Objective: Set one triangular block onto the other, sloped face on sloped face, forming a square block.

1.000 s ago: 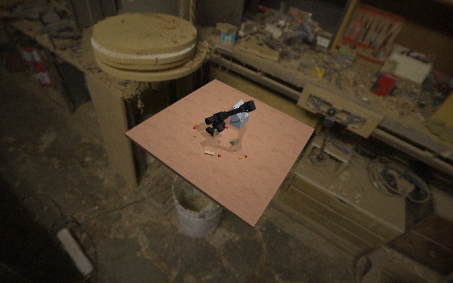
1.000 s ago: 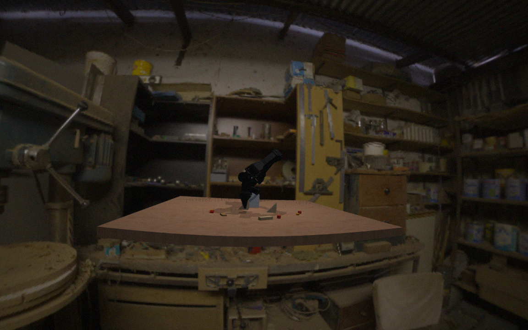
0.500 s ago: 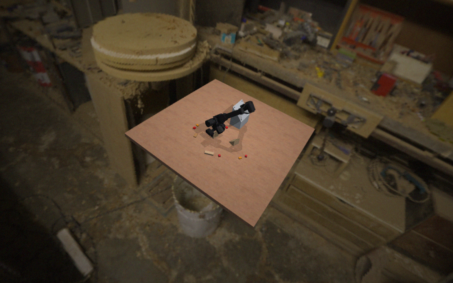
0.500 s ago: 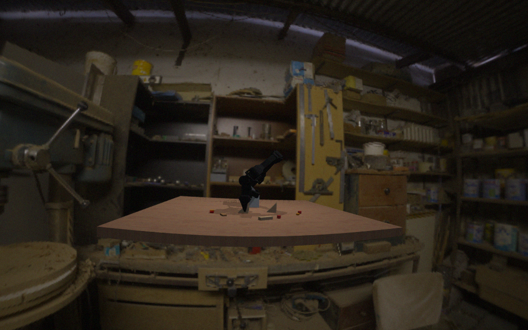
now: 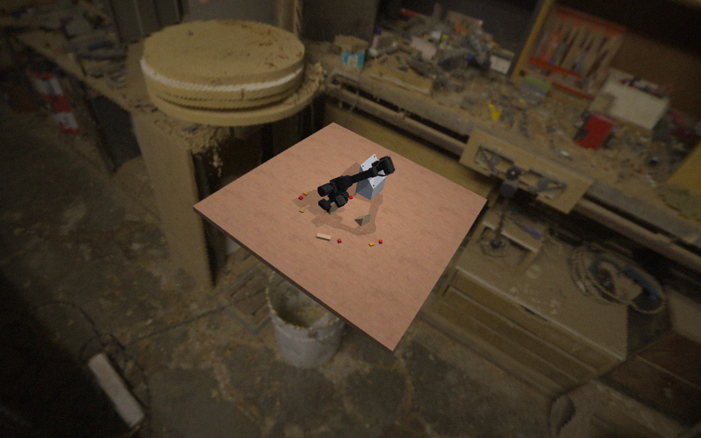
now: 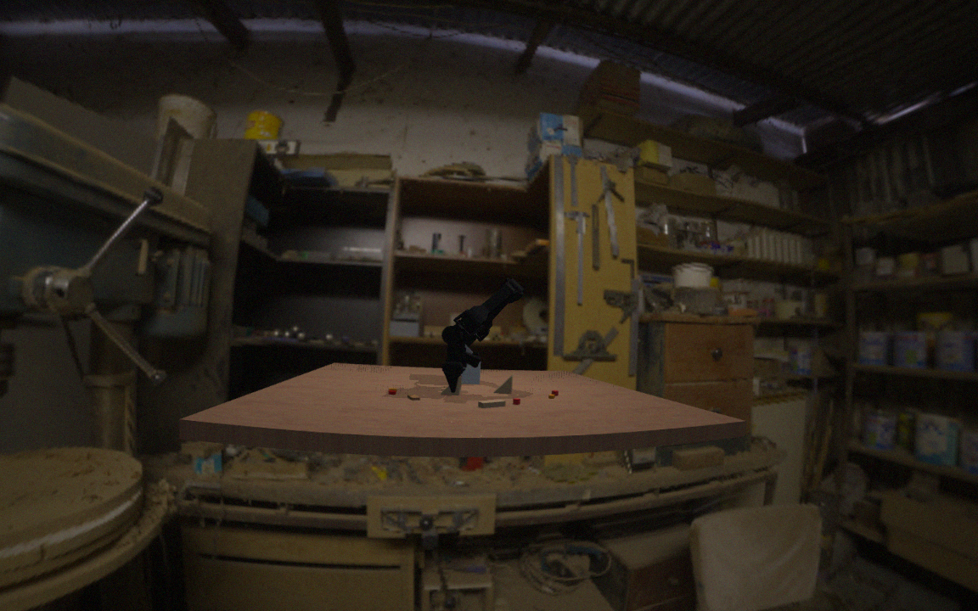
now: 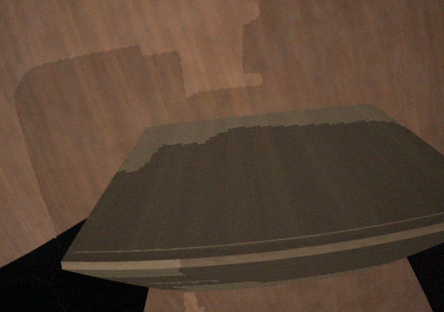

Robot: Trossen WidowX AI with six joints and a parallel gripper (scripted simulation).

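Right now the triangular block is 1 cm above my gripper tip. Round my gripper tip: flat wooden slat: 19 cm ahead, 11 cm to the left.
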